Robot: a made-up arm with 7 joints.
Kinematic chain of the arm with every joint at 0, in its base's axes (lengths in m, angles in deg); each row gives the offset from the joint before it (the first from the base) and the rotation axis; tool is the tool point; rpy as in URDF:
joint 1: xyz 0 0 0.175 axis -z
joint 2: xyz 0 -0.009 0.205 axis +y
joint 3: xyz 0 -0.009 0.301 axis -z
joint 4: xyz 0 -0.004 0.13 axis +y
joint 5: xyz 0 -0.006 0.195 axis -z
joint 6: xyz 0 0 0.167 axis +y
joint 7: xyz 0 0 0.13 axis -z
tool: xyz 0 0 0 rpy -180 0 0
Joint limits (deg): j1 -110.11..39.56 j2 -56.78..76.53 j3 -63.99..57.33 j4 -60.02..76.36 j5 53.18..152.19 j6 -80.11..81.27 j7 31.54..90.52
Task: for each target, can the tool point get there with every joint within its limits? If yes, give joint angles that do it. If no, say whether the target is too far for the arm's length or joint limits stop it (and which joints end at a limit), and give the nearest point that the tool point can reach.
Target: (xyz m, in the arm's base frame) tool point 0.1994 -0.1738 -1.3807
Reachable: no: too far | nearest point 0.4297 -0.3746 0.0335 | short by 1.447 m
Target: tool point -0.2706 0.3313 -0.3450
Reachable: no: joint limits stop it (at a limit: joint 1, joint 2, joint 4, joint 5) | nearest point -0.2570 0.4936 0.0467 | short by 0.424 m
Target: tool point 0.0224 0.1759 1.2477
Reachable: yes | joints -32.29 14.58 40.28 -27.23 122.84 -31.73 69.14
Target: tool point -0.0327 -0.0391 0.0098
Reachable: no: joint limits stop it (at a limit: joint 1, joint 2, joint 4, joint 5, joint 6) | nearest point 0.3458 -0.3567 0.0853 | short by 0.500 m
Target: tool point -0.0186 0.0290 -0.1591
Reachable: no: joint limits stop it (at a limit: joint 1, joint 2, joint 4, joint 5, joint 6) | nearest point -0.1711 0.4635 0.0841 | short by 0.521 m
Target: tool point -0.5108 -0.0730 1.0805
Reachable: yes | joints 5.82 -19.07 -34.18 -37.74 120.11 -31.79 38.42
